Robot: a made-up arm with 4 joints.
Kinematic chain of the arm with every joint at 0, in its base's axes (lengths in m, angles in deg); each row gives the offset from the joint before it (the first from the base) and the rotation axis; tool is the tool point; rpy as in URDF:
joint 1: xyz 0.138 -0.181 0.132 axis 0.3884 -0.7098 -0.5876
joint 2: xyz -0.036 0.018 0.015 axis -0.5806 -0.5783 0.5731
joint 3: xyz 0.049 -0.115 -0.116 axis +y
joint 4: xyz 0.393 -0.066 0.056 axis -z
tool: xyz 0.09 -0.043 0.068 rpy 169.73 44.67 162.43
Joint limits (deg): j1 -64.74..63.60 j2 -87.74..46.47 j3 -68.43..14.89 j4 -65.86..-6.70
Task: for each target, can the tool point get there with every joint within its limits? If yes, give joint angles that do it. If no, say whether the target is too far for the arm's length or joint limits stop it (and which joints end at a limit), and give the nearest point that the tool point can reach.
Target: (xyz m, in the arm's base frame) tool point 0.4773 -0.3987 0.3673
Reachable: yes | joints 9.47 -6.05 -28.60 -44.76
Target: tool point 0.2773 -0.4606 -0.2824
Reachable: yes | joints 5.42 -73.66 -7.74 -33.82
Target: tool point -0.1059 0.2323 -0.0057
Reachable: no: joint limits stop it (at a limit: joint 1, joint 2, joint 4) | nearest point 0.3172 0.2750 0.0691 | short by 0.432 m
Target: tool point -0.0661 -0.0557 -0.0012
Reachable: no: joint limits stop it (at a limit: joint 1, joint 2, joint 3, joint 4) | nearest point -0.0219 -0.4530 -0.0793 | short by 0.407 m
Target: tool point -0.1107 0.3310 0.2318
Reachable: no: joint limits stop it (at a limit: joint 1, joint 2, joint 4) | nearest point 0.2726 0.2292 0.2790 | short by 0.399 m
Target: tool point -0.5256 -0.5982 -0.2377
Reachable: no: too far | nearest point -0.1283 -0.5789 -0.2106 | short by 0.399 m
